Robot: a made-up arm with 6 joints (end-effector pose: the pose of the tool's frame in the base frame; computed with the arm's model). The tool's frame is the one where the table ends. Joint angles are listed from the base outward.
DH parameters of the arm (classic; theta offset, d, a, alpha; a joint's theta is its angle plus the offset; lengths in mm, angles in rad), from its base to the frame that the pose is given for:
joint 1: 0 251.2 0 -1.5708
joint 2: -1.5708 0 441.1 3.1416
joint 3: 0 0 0 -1.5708
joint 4: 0 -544.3 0 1.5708
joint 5: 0 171.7 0 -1.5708
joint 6: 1.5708 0 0 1.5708
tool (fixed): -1.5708 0 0 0
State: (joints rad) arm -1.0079 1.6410 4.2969 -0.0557 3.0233 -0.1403
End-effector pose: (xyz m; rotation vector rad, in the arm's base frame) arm -0.1647 -0.0603 0.4828 0.3781 0.5115 -1.0075
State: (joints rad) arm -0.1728 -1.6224 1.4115 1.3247 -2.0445 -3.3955
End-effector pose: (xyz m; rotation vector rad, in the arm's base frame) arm -0.9919 0.1307 0.1214 -1.4098 0.8300 -1.0993
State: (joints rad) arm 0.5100 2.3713 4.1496 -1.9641 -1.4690 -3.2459
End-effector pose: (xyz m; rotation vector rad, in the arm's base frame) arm 0.2735 0.2284 0.4999 1.0093 2.9630 0.1398
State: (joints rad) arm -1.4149 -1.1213 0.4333 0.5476 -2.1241 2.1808
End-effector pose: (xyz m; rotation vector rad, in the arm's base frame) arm -0.2190 0.4493 0.9885 -0.9050 1.9324 -0.5640
